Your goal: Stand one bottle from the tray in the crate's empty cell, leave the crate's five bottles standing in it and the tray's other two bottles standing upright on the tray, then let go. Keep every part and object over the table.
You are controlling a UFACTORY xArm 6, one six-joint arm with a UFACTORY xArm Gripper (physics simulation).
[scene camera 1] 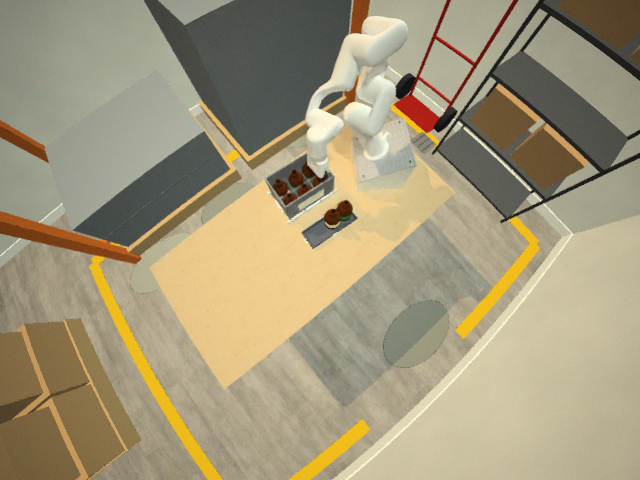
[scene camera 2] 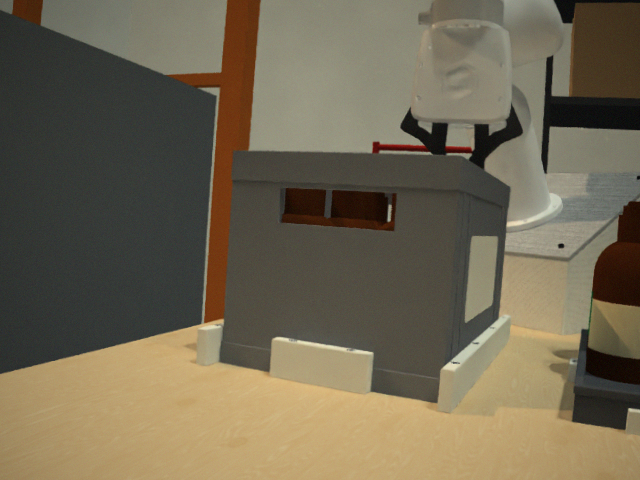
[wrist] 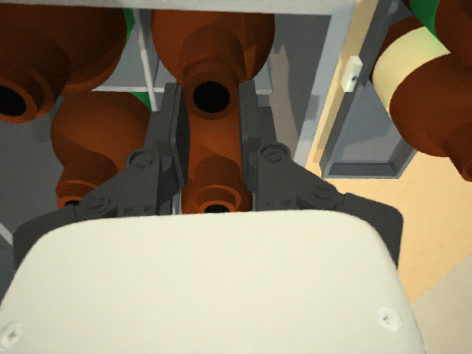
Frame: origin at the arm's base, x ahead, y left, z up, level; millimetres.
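Seen in the pictures: gripper, fingertip midpoint: (scene camera 1: 318, 176) (wrist: 212, 106); arm's base, link origin: (scene camera 1: 376, 149) (scene camera 2: 521, 214).
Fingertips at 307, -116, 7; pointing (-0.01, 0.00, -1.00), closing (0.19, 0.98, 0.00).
Pixels of each thing's middle, then the offset from my fingertips to it, as dx, dy, dz. Level surfaces: height alone.
- grey crate, body centre: (wrist: 160, 132) (scene camera 2: 387, 262) (scene camera 1: 300, 185) +66, -63, -72
- brown bottle, body centre: (wrist: 213, 23) (scene camera 1: 320, 183) -7, +2, -74
- cream-labelled bottle, body centre: (scene camera 2: 636, 289) (wrist: 443, 103) (scene camera 1: 332, 217) +94, +163, -77
- green-labelled bottle, body centre: (scene camera 1: 344, 209) +23, +181, -77
- tray, body centre: (scene camera 2: 638, 372) (wrist: 405, 78) (scene camera 1: 329, 225) +116, +164, -147
- table, surface height: dz -159
The grey crate (scene camera 1: 294, 208) (scene camera 2: 341, 289) (wrist: 300, 6) stands on the table, several brown bottles (scene camera 1: 279, 187) (wrist: 100, 130) in its cells. My gripper (scene camera 2: 459, 149) (wrist: 212, 106) is shut on the neck of a brown bottle (scene camera 1: 320, 181) (wrist: 212, 37), which is down inside the crate's end cell near the robot base, on the tray side. It looks upright; its base is hidden. The fingertips are hidden behind the crate's rim in scene camera 2. A cream-labelled bottle (scene camera 1: 332, 218) (scene camera 2: 615, 325) (wrist: 425, 110) and a green-labelled bottle (scene camera 1: 344, 209) (wrist: 455, 25) stand upright on the tray (scene camera 1: 315, 239) (scene camera 2: 599, 408) (wrist: 362, 171).
White blocks (scene camera 2: 320, 364) (wrist: 352, 74) border the crate and tray on the table (scene camera 1: 232, 294). Another bottle (wrist: 217, 195) stands close beside the held one, under the gripper. The robot's base plate (scene camera 1: 385, 170) is right of the crate. Large grey cabinets (scene camera 1: 268, 67) stand behind the table.
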